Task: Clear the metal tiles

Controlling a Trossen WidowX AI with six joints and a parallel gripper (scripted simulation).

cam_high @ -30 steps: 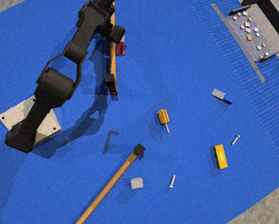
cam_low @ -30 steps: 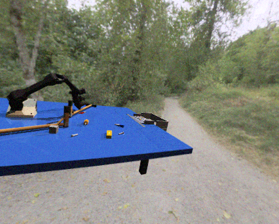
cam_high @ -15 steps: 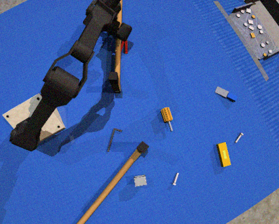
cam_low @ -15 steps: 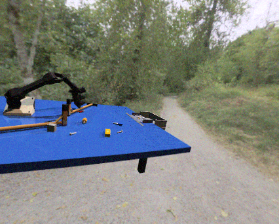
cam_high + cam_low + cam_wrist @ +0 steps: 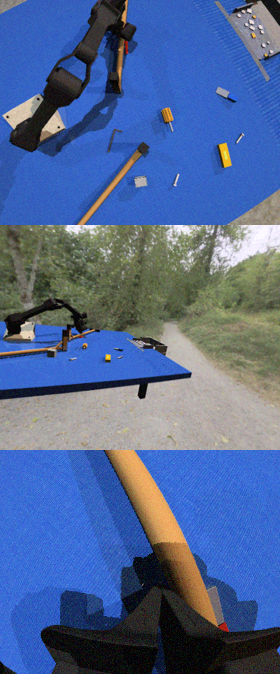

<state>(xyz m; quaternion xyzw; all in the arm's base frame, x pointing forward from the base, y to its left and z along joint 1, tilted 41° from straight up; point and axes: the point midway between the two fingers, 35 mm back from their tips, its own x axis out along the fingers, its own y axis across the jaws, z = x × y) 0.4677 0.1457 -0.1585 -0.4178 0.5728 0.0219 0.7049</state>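
Right now my gripper tip is 5 cm below the long scraper and 2 cm short of it. Also, from my gripper tip: black hex key (39 cm to the right, 21 cm behind, 1 cm below); then red-handled tool (7 cm to the right, 1 cm below); then orange-handled tool (42 cm to the right, 1 cm behind, 1 cm above).
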